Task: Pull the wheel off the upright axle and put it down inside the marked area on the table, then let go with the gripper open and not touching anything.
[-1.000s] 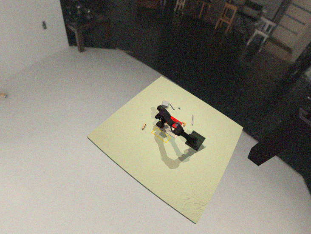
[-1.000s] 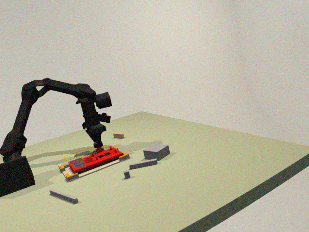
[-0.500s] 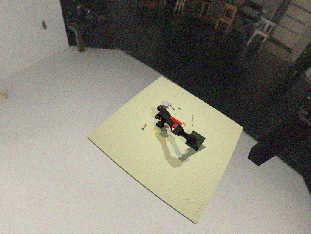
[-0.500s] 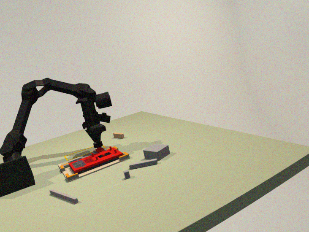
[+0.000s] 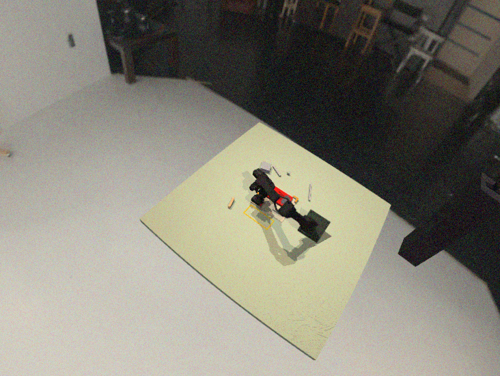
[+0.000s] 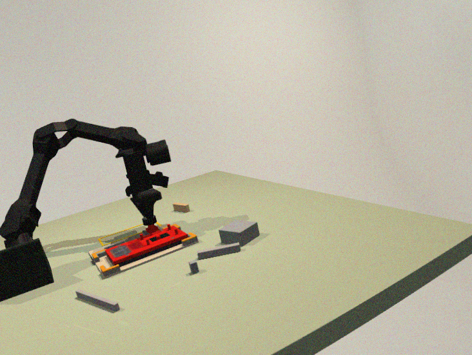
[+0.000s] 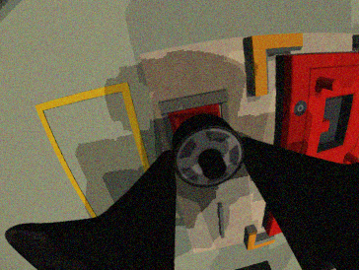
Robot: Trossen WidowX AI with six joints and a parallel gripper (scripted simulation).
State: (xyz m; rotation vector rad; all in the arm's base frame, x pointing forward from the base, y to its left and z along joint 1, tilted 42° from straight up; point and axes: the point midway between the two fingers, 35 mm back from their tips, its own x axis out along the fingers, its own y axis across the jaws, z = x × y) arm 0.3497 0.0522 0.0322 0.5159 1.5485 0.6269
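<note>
Now: gripper tip 10 mm above the dark upright axle. Also, from my gripper tip: tan block (140 mm to the left, 140 mm ahead, 30 mm below); then wheel (right at my gripper tip); then grey box (270 mm to the right, 160 mm ahead, 20 mm below).
</note>
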